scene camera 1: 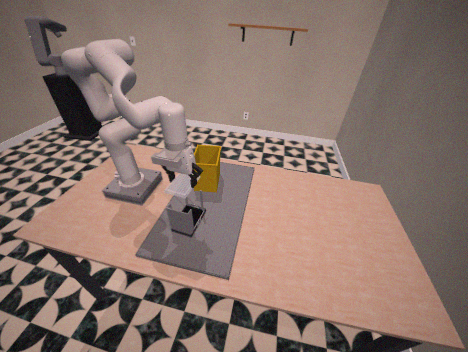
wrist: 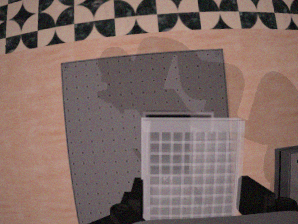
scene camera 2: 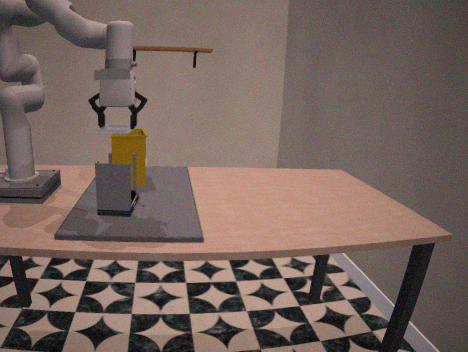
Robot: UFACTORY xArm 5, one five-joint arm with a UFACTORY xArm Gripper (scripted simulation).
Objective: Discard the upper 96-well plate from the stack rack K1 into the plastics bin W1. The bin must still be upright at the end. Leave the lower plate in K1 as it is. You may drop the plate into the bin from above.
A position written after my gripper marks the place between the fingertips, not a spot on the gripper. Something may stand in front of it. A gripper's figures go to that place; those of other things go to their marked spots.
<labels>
My gripper (wrist: 191, 194): 16 cm from the lens. A 96-well plate (wrist: 165, 162): 14 cm from the lens.
</labels>
